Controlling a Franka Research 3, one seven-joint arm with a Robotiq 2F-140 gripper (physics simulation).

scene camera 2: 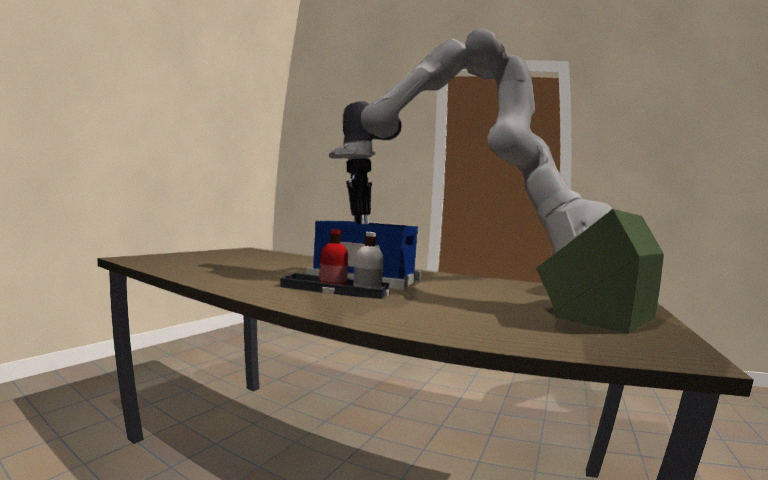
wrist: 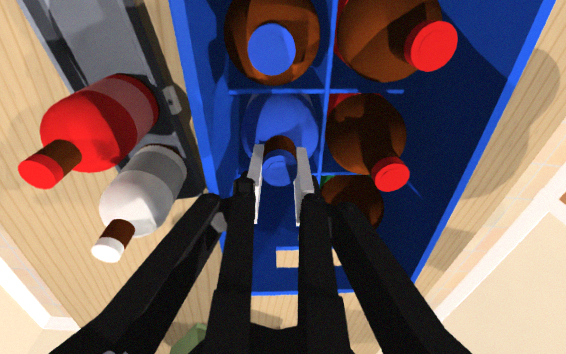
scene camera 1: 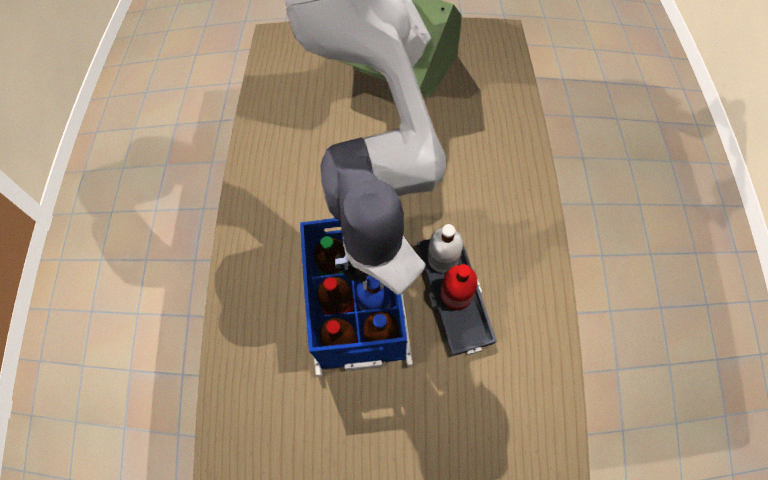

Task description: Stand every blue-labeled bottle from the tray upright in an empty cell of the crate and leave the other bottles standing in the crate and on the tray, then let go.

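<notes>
The blue-labeled bottle (scene camera 1: pixel 370 296) (wrist: pixel 280 122) is upright inside the middle cell of the crate's tray-side row. My gripper (wrist: pixel 279 160) (scene camera 2: pixel 361 219) is shut on its neck, just under the blue cap. Whether its base touches the crate floor is hidden. The blue crate (scene camera 1: pixel 362 353) (scene camera 2: pixel 405 254) also holds a brown bottle with a blue cap (scene camera 1: pixel 379 325) (wrist: pixel 271 49), two brown bottles with red caps (scene camera 1: pixel 334 294) (scene camera 1: pixel 338 332) and one with a green cap (scene camera 1: pixel 327 254). A white bottle (scene camera 1: pixel 445 249) (scene camera 2: pixel 369 266) and a red bottle (scene camera 1: pixel 458 287) (scene camera 2: pixel 333 263) stand on the dark tray (scene camera 1: pixel 491 338) (scene camera 2: pixel 288 282).
The tray lies close beside the crate on the wooden table (scene camera 1: pixel 271 430) (scene camera 2: pixel 453 316). The crate's walls and dividers (wrist: pixel 324 125) surround the held bottle, with filled cells beside it. The green robot base (scene camera 1: pixel 438 50) (scene camera 2: pixel 606 277) is at the far end of the table in scene camera 1.
</notes>
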